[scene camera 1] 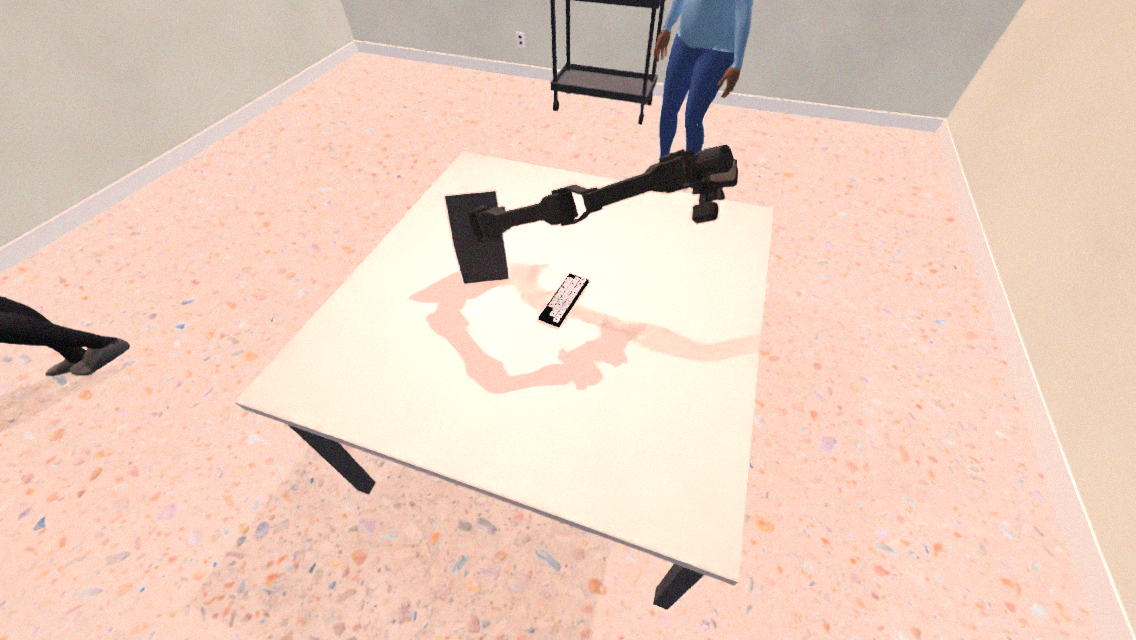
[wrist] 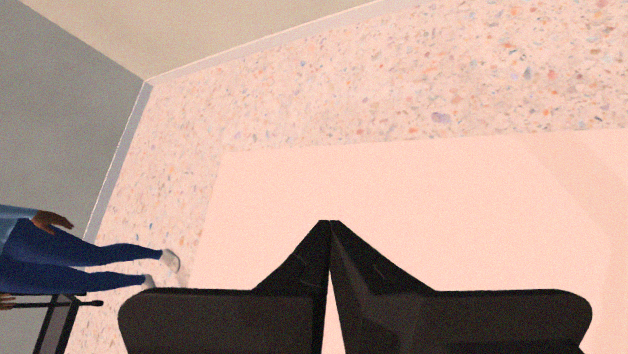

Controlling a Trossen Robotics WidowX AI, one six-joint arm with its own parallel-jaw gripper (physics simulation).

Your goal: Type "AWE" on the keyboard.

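Seen in the pictures: gripper, fingertip midpoint: (scene camera 1: 723, 198) (wrist: 328, 229); arm's base, origin of the base link: (scene camera 1: 484, 221).
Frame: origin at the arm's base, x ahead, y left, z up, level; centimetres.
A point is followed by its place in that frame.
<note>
The keyboard (scene camera 1: 565, 299) {x 26.0, y -7.3, z -20.0 cm}, black with pale keys, lies flat near the middle of the white table (scene camera 1: 492, 429) {x 17.8, y -52.8, z -21.8 cm} (wrist: 400, 200) {x 75.6, y 11.2, z -21.8 cm}, turned at an angle. It does not show in the wrist view. The letters on its keys are too small to read. My gripper (wrist: 328, 229) {x 65.3, y 8.0, z 12.2 cm} is shut and empty, its two dark fingertips touching. In the scene view the arm reaches from its base to the right above the table, and its gripper end (scene camera 1: 705, 211) is high over the back right part of the table, well away from the keyboard; the fingers are small there.
A dark upright panel (scene camera 1: 479, 258) {x -2.0, y -3.9, z -11.6 cm} stands at the arm's base, left of the keyboard. A person in blue (scene camera 1: 699, 79) (wrist: 60, 245) stands behind the table, beside a black shelf cart (scene camera 1: 604, 92). Another person's dark legs (scene camera 1: 47, 329) show at the far left. The arm's shadows fall around the keyboard.
</note>
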